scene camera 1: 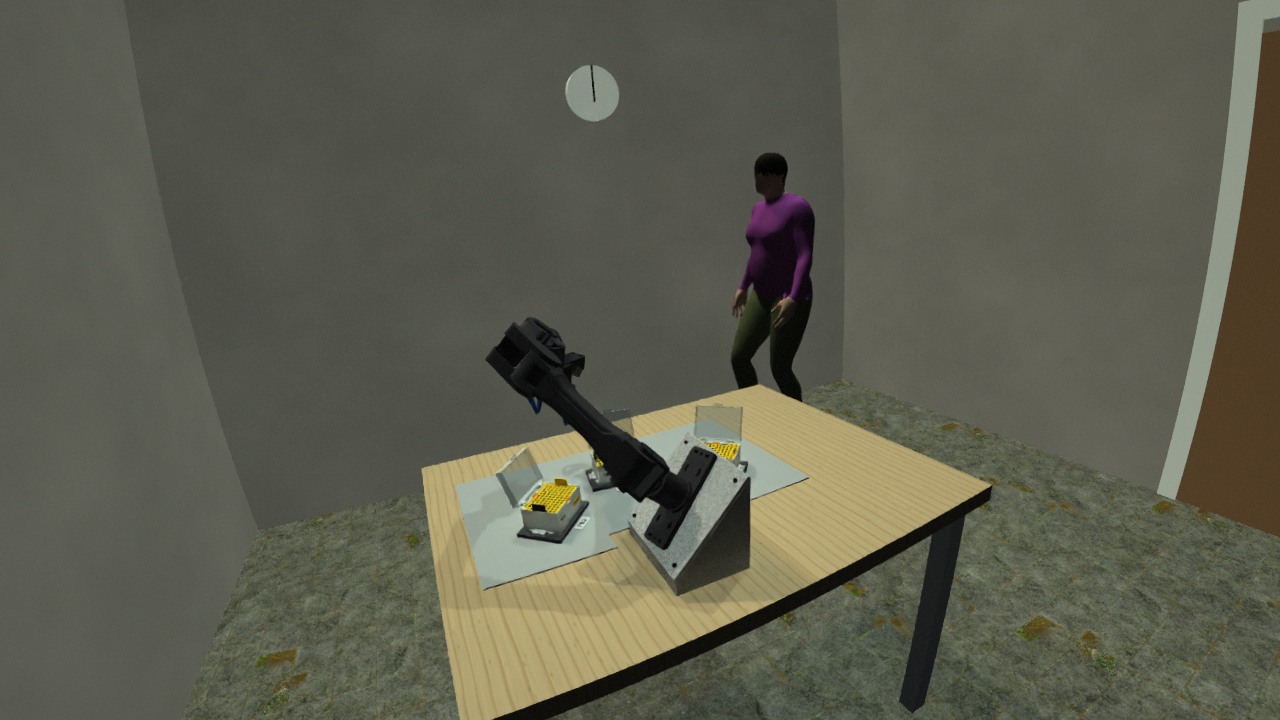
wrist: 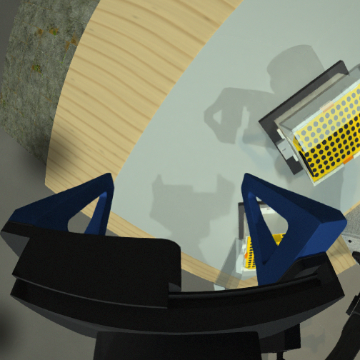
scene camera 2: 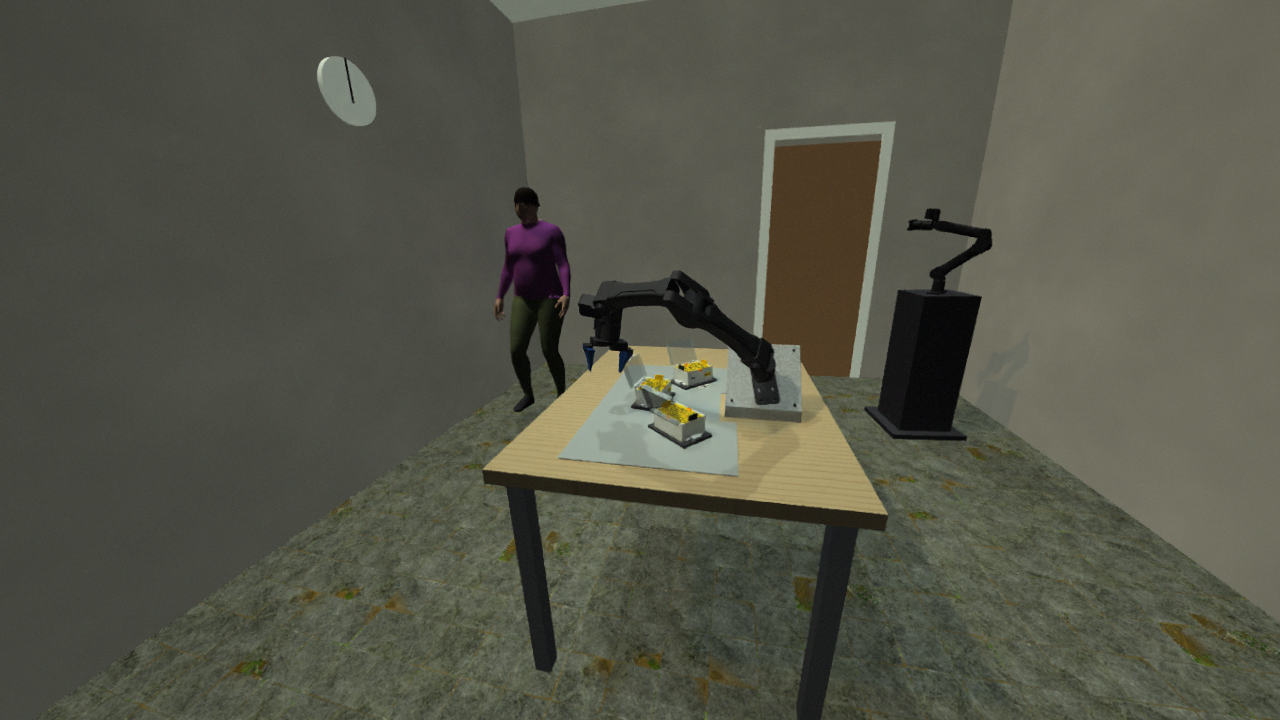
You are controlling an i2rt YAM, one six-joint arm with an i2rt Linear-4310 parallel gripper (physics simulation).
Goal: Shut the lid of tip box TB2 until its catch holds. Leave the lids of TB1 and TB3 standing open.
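Frame: origin at the arm's base, x ahead, y left, z up, level; metres.
Where they show: gripper, between the fingertips: (scene camera 1: 551, 418) (scene camera 2: 605, 371); arm's base, origin of its link: (scene camera 1: 682, 497) (scene camera 2: 762, 374).
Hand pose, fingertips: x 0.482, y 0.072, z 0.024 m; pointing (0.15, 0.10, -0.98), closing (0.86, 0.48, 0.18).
Each offset is from my fingertips to the top centre of the thing. "spot": to the spot under its first point. Level surfaces: height alone.
Three tip boxes with yellow racks stand on dark bases, clear lids upright; their labels are too small to read. The left box @[dy +0.103, dx -0.230, dz -0.067 m] (scene camera 1: 553, 497) is the nearest box @[dy +0.095, dx -0.239, dz -0.075 m] (scene camera 2: 680, 426) in scene camera 2; its lid @[spot: dy +0.158, dx -0.183, dz -0.043 m] (scene camera 1: 517, 480) leans back. The middle box @[dy -0.109, dx -0.138, dz -0.067 m] (scene camera 1: 599, 461) (scene camera 2: 654, 386) is partly behind the arm in scene camera 1; its lid (scene camera 1: 619, 421) (scene camera 2: 633, 368) stands open. The right box @[dy -0.298, dx -0.277, dz -0.075 m] (scene camera 1: 723, 450) (scene camera 2: 694, 372) has its lid (scene camera 1: 718, 420) (scene camera 2: 682, 351) open. My gripper (scene camera 2: 605, 368) (wrist: 177, 180) is open and empty, high beyond the boxes. The wrist view shows two boxes (wrist: 337, 145) (wrist: 250, 255).
The boxes stand on a grey mat @[dz -0.141 m] (scene camera 1: 501, 559) (scene camera 2: 608, 447) on the wooden table @[dz -0.145 m] (scene camera 1: 850, 501) (scene camera 2: 805, 465). The arm's sloped base block (scene camera 1: 720, 546) (scene camera 2: 787, 385) stands beside the mat. A person (scene camera 1: 778, 241) (scene camera 2: 535, 259) stands beyond the table. A second arm stands on a black pedestal (scene camera 2: 929, 367).
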